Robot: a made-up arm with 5 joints. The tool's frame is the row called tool.
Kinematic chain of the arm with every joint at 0, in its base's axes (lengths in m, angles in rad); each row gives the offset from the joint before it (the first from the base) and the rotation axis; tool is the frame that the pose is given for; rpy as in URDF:
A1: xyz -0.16 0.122 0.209 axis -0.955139 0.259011 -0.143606
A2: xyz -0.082 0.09 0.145 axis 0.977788 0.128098 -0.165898
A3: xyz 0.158 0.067 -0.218 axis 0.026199 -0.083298 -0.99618
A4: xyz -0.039 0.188 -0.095 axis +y
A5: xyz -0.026 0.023 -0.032 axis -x
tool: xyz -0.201 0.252 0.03 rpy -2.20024 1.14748 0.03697
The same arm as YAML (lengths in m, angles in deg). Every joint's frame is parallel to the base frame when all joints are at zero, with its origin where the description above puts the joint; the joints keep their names.
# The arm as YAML. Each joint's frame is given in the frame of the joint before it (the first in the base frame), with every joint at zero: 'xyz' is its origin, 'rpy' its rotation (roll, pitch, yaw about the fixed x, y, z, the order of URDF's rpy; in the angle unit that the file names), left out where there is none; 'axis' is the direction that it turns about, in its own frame. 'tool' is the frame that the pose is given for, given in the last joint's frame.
units:
  length: m
  angle: deg
joints:
  - name: A1
    type: revolute
    origin:
      xyz: [-0.16, 0.122, 0.209]
    axis: [-0.955139, 0.259011, -0.143606]
  - name: A2
    type: revolute
    origin:
      xyz: [-0.082, 0.09, 0.145]
    axis: [0.977788, 0.128098, -0.165898]
  - name: A3
    type: revolute
    origin:
      xyz: [0.158, 0.067, -0.218]
    axis: [0.026199, -0.083298, -0.99618]
  - name: A4
    type: revolute
    origin:
      xyz: [-0.039, 0.188, -0.095]
    axis: "+y"
  - name: A5
    type: revolute
    origin:
      xyz: [-0.026, 0.023, -0.032]
    axis: "-x"
tool:
  origin:
    xyz: [-0.201, 0.252, 0.03]
    rpy: [-126.06, 65.75, 2.12]

